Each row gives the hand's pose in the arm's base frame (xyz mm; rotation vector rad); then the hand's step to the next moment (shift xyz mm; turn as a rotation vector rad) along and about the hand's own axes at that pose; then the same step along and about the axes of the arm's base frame.
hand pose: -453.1 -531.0 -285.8 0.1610 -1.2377 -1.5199
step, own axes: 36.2 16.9 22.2 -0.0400 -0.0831 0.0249
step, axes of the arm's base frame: -17.6 -12.4 40.3 -0.0549 0.0327 -0.0710
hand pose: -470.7 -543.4 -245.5 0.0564 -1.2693 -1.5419
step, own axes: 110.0 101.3 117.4 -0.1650 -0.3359 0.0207
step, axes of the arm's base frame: -48.4 14.2 183.3 -0.1719 0.0813 -0.3230
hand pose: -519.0 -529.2 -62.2 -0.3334 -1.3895 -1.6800
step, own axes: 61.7 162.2 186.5 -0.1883 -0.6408 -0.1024
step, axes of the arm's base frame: 29.4 143.2 208.7 -0.3523 -0.0290 -0.5759
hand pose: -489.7 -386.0 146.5 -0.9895 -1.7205 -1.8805
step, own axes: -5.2 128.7 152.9 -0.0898 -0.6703 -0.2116
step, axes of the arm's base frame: 129.6 127.6 83.0 -0.4639 -0.1145 -0.5233
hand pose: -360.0 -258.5 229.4 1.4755 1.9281 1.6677
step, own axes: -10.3 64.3 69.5 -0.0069 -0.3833 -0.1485
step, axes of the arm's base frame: 87.6 27.9 25.0 -0.3057 -0.0492 -0.2704
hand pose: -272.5 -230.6 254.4 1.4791 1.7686 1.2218
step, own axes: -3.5 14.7 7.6 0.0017 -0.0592 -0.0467
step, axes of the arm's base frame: 14.3 -1.1 8.9 -0.0679 -0.0122 -0.0306
